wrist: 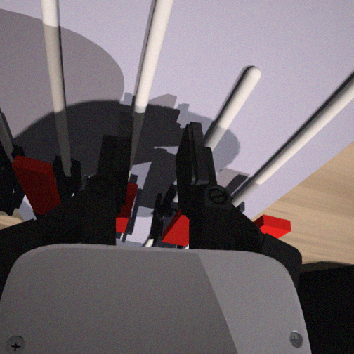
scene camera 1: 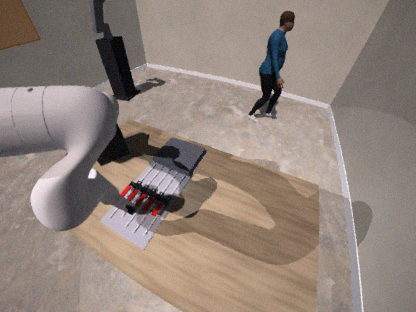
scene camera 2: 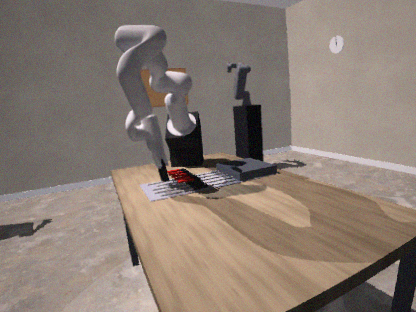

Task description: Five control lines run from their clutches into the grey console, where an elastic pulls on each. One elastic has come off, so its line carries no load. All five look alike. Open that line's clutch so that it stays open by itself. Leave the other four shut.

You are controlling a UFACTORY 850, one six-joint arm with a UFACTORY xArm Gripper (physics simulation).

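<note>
Five white control lines (wrist: 150, 60) run over the pale board (scene camera 1: 142, 241) (scene camera 2: 148, 193) (wrist: 300, 45) to the grey console (scene camera 1: 185, 151) (scene camera 2: 257, 169). Red clutch levers (scene camera 1: 142, 200) (scene camera 2: 180, 175) sit in a row on black clutch bodies. My gripper (scene camera 1: 131, 209) (scene camera 2: 163, 173) (wrist: 156, 135) is partly open, low over the row, with nothing seen between its fingertips. In the wrist view, one red lever (wrist: 128, 206) shows beside the left finger and another red lever (wrist: 177, 231) beside the right finger, partly hidden. I cannot tell which line is slack; the elastics do not show.
The board lies on the wooden table (scene camera 1: 240, 235) (scene camera 2: 225, 250) (wrist: 335, 200). A black pedestal (scene camera 1: 114, 147) (scene camera 2: 185, 147) stands behind the table. A second arm on a black pedestal (scene camera 1: 117, 67) (scene camera 2: 248, 131) and a walking person (scene camera 1: 275, 55) are farther off. Shadows cross the clutch row.
</note>
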